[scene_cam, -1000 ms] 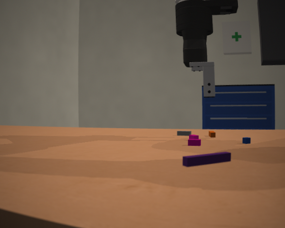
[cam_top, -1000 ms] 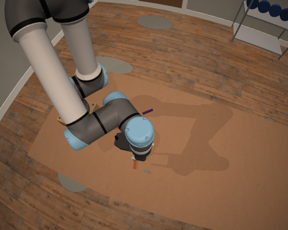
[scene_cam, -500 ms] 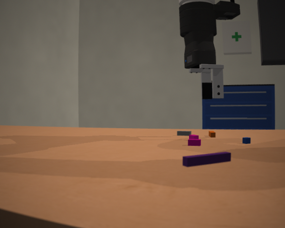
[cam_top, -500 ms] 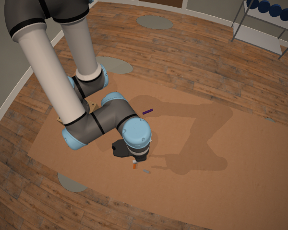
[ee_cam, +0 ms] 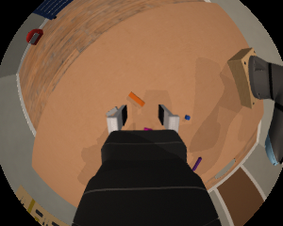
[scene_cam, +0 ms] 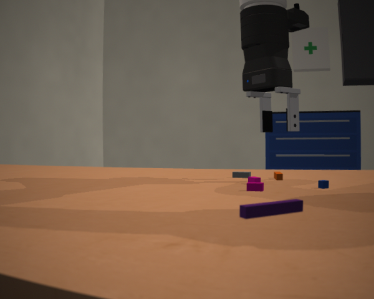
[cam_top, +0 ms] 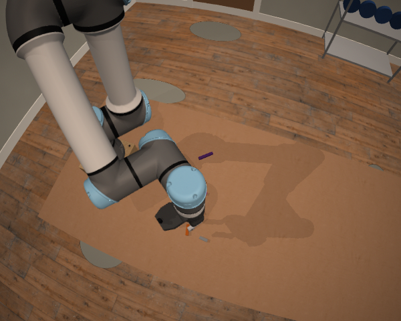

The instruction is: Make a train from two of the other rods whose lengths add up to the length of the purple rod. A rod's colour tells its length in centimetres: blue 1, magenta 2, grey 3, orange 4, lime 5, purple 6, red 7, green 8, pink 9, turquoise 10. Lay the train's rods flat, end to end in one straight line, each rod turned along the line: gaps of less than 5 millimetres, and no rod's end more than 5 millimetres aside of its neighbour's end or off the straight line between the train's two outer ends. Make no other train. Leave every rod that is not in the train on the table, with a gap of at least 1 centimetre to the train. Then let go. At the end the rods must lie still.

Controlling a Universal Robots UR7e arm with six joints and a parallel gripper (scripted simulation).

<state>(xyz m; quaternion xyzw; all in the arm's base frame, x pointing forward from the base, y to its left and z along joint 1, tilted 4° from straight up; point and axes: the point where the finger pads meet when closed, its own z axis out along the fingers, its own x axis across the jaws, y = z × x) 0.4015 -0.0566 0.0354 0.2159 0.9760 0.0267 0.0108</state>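
My hand is 1 cm short of the orange rod, 1 cm to the left of it and 9 cm above it. The rest, counted from my hand: grey rod: 7 cm ahead, 1 cm to the right, 9 cm below; purple rod: 8 cm behind, 27 cm to the left, 9 cm below; blue rod: 9 cm behind, 8 cm to the left, 9 cm below.
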